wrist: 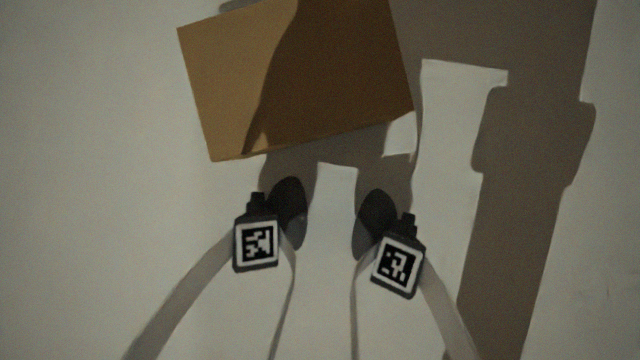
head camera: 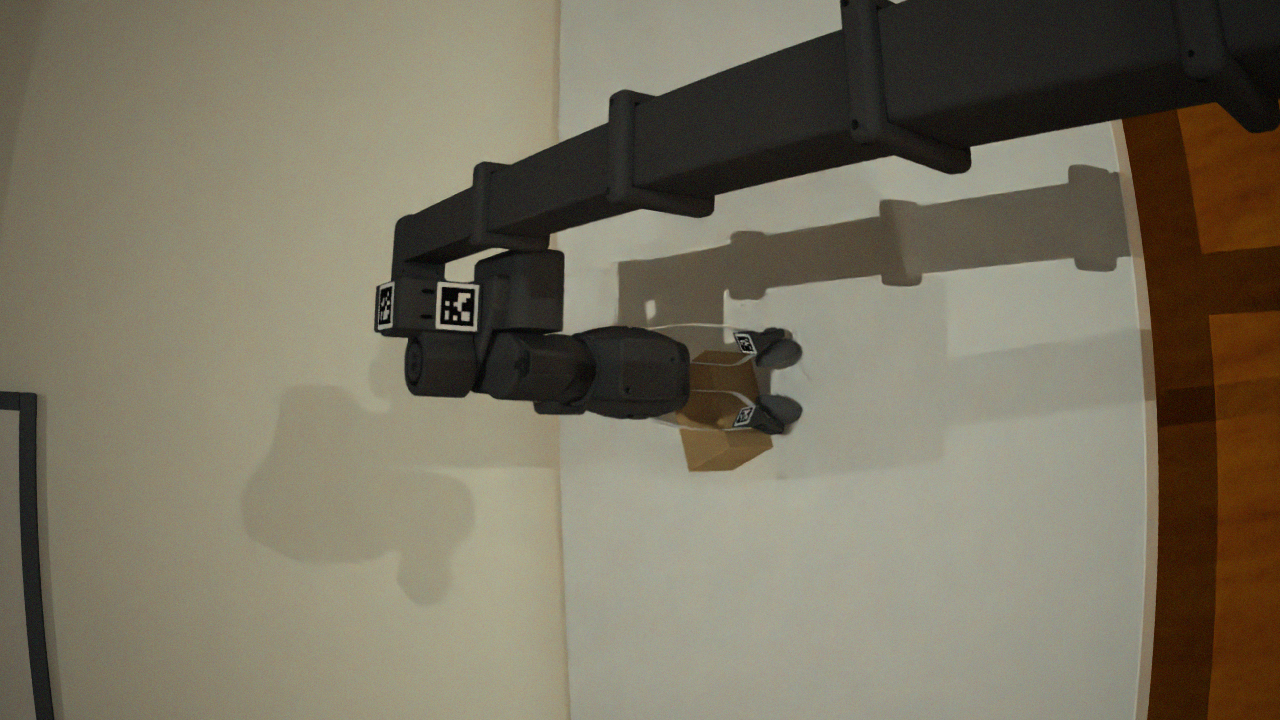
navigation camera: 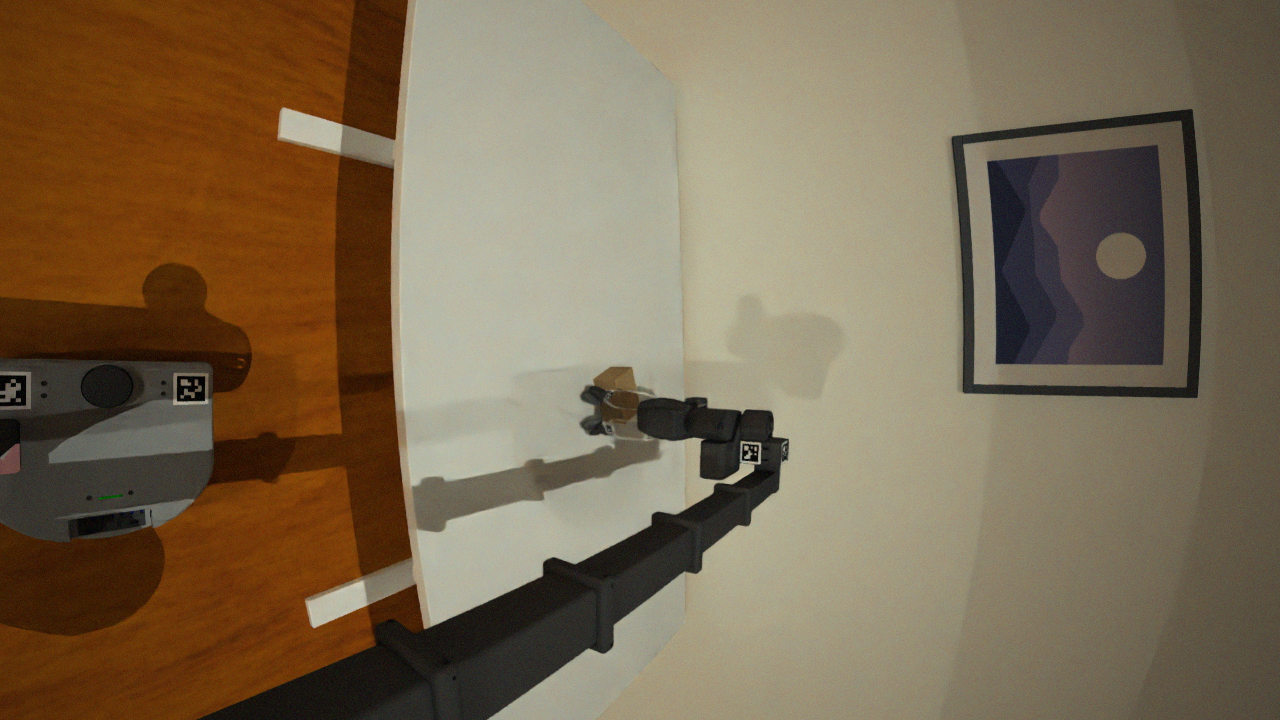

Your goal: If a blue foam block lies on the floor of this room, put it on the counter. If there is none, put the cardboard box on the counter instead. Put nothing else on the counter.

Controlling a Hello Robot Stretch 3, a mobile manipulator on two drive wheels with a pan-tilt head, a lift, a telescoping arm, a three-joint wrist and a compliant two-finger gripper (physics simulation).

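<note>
The brown cardboard box (head camera: 726,449) (navigation camera: 615,379) (wrist: 300,75) rests on the white counter (head camera: 850,573) (navigation camera: 537,223) (wrist: 75,200), near the wall. The gripper (head camera: 780,381) (navigation camera: 591,410) (wrist: 330,217) points down over the counter. Its fingers are partly drawn together, with a narrow gap and bare counter showing between the tips in the wrist view. The box lies beyond the tips there, apart from them. In the head view the fingers and wrist hide part of the box. A blue foam block does not show in these views.
The wall (head camera: 223,223) (navigation camera: 805,179) stands behind the counter, with a framed picture (navigation camera: 973,268) on it. The telescoping arm (head camera: 760,134) (navigation camera: 626,573) reaches over the counter. The robot's base (navigation camera: 179,456) stands on the wooden floor (head camera: 1244,179) (navigation camera: 179,179). White counter legs (navigation camera: 331,136) (navigation camera: 358,595) show.
</note>
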